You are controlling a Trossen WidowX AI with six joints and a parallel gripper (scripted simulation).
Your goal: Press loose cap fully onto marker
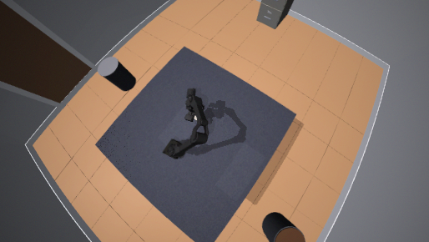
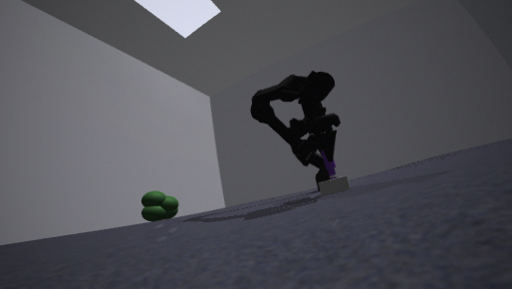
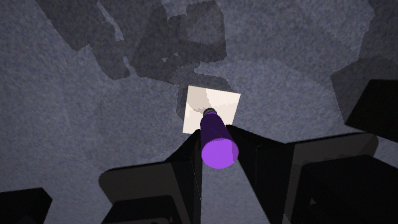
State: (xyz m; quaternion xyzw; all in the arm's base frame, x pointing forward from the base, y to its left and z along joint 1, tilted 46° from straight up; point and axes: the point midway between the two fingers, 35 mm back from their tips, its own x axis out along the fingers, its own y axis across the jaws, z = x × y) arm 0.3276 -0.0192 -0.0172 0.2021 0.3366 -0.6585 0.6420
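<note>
My gripper tip is now 6 cm above the holder block. The rest, counted from my gripper tip: purple marker cap (1 cm above).
</note>
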